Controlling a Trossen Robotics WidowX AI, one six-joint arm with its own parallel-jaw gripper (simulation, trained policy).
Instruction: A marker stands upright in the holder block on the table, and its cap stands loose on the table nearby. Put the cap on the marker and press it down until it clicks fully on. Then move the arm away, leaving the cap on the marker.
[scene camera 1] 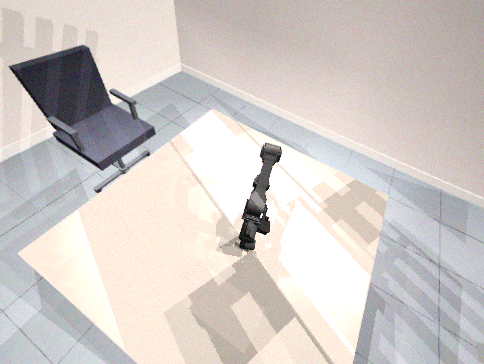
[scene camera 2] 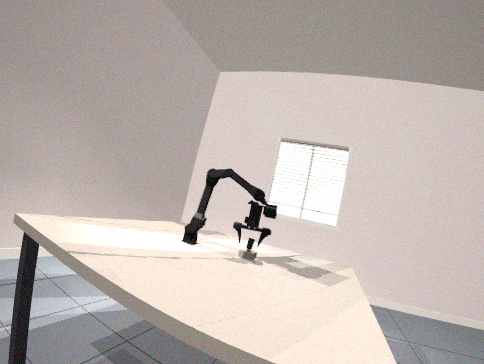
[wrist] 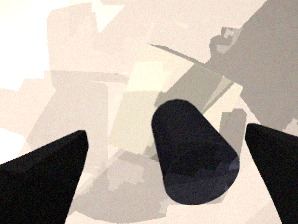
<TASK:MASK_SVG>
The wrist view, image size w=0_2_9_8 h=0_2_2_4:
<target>my gripper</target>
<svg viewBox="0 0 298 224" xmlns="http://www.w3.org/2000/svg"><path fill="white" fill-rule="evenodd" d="M86 131L68 133L51 144L45 144L44 147L33 149L17 159L15 157L0 164L0 224L65 224L73 196L76 194L74 190L80 183L78 180L82 176L81 172L84 171L88 156L86 152L89 141ZM249 123L245 132L245 141L249 147L247 149L250 156L253 156L251 159L266 185L267 192L273 198L271 201L277 209L282 224L298 224L298 137L263 127L261 124Z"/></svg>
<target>dark cap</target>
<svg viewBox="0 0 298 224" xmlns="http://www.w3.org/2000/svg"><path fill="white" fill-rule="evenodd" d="M165 101L153 115L152 129L166 194L173 198L174 202L180 202L182 205L194 206L213 201L214 198L220 197L221 194L227 192L230 185L233 185L235 179L237 179L239 163L241 163L238 153L234 151L230 144L227 144L227 141L210 124L210 121L205 116L202 116L189 101L180 99Z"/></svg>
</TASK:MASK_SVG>
